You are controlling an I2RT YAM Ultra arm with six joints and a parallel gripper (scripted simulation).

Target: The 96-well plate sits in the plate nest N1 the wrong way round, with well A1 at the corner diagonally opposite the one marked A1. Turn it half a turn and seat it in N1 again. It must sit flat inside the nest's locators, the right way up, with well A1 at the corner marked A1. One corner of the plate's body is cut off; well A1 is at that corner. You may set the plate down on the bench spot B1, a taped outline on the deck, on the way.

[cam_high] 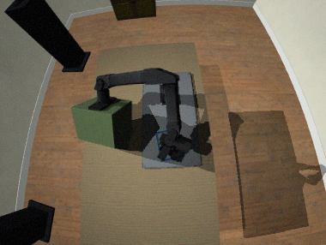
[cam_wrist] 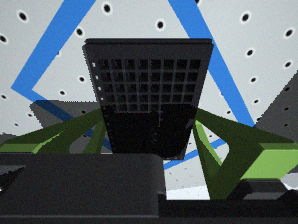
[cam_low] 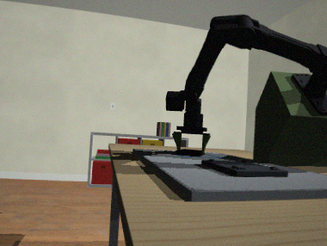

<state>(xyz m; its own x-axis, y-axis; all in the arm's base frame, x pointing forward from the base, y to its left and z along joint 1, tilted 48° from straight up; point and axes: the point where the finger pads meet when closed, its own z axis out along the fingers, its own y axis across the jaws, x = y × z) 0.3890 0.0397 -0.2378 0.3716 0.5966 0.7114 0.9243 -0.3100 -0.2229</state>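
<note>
The plate nest N1 lies 360 mm to the left of my hand and 50 mm behind it. From my hand the other things lie so: black 96-well plate right at my hand.
</note>
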